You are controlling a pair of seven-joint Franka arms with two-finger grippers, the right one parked.
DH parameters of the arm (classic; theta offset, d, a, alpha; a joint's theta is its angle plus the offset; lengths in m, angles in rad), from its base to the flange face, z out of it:
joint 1: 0 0.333 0 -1.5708
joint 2: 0 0 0 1.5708
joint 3: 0 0.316 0.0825 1.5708
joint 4: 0 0 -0.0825 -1.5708
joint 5: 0 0.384 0 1.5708
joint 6: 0 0 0.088 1.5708
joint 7: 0 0.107 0 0
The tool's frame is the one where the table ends.
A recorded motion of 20 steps. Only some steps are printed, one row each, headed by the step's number.
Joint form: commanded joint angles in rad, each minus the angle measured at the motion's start. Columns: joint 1, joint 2, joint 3, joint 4, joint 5, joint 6, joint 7.
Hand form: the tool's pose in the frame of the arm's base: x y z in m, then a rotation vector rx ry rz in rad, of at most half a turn. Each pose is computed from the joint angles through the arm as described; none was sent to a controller.
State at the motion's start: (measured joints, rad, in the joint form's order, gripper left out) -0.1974 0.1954 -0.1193 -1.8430 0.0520 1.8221 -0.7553
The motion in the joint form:
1: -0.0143 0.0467 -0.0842 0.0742 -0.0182 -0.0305 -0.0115
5: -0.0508 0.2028 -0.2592 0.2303 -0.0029 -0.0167 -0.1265
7: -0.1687 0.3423 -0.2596 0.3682 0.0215 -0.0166 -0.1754
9: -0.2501 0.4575 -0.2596 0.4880 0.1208 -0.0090 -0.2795
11: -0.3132 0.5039 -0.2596 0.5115 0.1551 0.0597 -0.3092
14: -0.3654 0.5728 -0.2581 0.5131 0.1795 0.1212 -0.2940
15: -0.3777 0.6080 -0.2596 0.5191 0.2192 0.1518 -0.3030
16: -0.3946 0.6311 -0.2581 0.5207 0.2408 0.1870 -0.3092
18: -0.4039 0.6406 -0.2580 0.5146 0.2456 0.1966 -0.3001
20: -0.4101 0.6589 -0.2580 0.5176 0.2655 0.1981 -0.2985
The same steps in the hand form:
1: 0.5537 -0.2330 0.4102 -2.9792 -0.5133 0.2840
5: 0.5392 -0.3525 0.3959 -3.0531 -0.3892 0.3041
7: 0.5294 -0.4245 0.3697 -3.0682 -0.3002 0.3183
9: 0.5271 -0.4705 0.3464 -3.0376 -0.3178 0.2195
11: 0.5089 -0.5089 0.3299 -3.0717 -0.2629 0.1520
14: 0.4870 -0.5380 0.2871 -3.0778 -0.1502 0.1541
15: 0.4837 -0.5454 0.2675 -3.0718 -0.1205 0.1202
16: 0.4774 -0.5548 0.2544 -3.0802 -0.0923 0.0923
18: 0.4710 -0.5589 0.2458 -3.0768 -0.0581 0.0964
20: 0.4679 -0.5607 0.2343 -3.0613 -0.0323 0.0914

